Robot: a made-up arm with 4 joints.
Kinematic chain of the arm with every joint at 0, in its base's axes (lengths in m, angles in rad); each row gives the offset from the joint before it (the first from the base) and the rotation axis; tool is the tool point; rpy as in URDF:
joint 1: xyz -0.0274 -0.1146 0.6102 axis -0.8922 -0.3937 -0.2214
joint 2: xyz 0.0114 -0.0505 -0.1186 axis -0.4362 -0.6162 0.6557
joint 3: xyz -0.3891 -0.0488 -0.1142 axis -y
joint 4: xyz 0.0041 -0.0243 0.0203 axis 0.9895 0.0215 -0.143
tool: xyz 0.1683 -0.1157 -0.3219 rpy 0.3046 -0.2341 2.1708
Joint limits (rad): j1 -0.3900..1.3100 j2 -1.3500..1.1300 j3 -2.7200..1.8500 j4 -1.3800..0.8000
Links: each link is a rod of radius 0.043 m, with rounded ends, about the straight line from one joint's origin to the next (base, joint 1, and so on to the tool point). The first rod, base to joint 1, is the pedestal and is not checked.
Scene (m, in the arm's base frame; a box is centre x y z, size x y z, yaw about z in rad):
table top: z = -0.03
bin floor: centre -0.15 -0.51 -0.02 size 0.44 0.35 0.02 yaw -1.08
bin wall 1: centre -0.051 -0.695 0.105 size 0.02 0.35 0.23 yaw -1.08
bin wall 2: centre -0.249 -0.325 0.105 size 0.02 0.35 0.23 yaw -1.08
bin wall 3: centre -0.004 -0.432 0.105 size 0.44 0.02 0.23 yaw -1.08
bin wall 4: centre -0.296 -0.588 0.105 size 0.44 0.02 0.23 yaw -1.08
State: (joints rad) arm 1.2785 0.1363 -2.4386 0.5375
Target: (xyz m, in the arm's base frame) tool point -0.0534 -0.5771 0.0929
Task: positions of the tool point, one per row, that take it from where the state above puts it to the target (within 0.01 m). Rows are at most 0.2 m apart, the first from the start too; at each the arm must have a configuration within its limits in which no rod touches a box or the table.
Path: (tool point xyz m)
1: -0.6690 -0.5069 0.3453
2: -0.6261 -0.6714 0.4156
3: -0.5317 -0.8059 0.5076
4: -0.3971 -0.8905 0.6106
5: -0.2418 -0.9129 0.7124
6: -0.2034 -0.8933 0.5982
7: -0.1625 -0.8441 0.4991
8: -0.1219 -0.7703 0.4223
9: -0.0846 -0.6787 0.3731
10: -0.0534 -0.5771 0.3533
11: -0.0476 -0.5883 0.2556
12: -0.0503 -0.5875 0.1680
13: -0.0534 -0.5771 0.0929

